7 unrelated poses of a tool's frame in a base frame.
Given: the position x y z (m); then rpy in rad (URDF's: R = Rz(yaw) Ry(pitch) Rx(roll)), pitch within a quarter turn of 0, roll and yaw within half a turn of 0.
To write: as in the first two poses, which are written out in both.
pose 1, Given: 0.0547, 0.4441, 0.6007, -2.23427, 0.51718, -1.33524
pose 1, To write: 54.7, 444.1, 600.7, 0.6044, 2.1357, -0.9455
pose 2, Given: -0.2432, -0.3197, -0.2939, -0.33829, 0.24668, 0.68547
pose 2, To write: -243.2, -319.7, -293.9, 1.6495, 0.4159, -0.9217
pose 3, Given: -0.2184, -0.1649, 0.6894, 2.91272, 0.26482, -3.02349
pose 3, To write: -218.4, -164.9, 689.4, 0.8454, 2.7933, 0.6967
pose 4, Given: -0.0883, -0.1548, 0.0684, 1.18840, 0.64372, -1.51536
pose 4, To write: -88.3, -154.8, 68.4, -2.8493, 1.2677, 0.8907
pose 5, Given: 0.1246, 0.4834, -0.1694, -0.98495, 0.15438, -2.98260
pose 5, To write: 124.6, 483.4, -169.4, -1.5135, 0.9928, -1.3862
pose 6, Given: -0.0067, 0.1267, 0.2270, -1.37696, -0.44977, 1.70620
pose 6, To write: -6.7, 126.7, 227.0, -2.9211, 1.3964, -2.0280
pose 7, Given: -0.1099, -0.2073, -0.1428, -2.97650, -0.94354, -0.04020
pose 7, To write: -109.9, -207.3, -142.8, 0.1627, 2.1882, -3.0230
